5 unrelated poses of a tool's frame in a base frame.
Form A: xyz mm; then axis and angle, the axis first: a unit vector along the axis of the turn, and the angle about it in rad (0 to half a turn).
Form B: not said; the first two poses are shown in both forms.
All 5 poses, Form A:
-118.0 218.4 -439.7 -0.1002 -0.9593 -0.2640 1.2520
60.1 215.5 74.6 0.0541 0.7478 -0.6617 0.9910
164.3 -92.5 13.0 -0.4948 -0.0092 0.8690 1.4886
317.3 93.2 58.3 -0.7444 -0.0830 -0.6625 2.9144
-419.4 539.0 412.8 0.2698 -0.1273 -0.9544 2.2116
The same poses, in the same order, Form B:
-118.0 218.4 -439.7 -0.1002 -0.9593 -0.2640 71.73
60.1 215.5 74.6 0.0541 0.7478 -0.6617 56.78
164.3 -92.5 13.0 -0.4948 -0.0092 0.8690 85.29
317.3 93.2 58.3 -0.7444 -0.0830 -0.6625 166.98
-419.4 539.0 412.8 0.2698 -0.1273 -0.9545 126.72

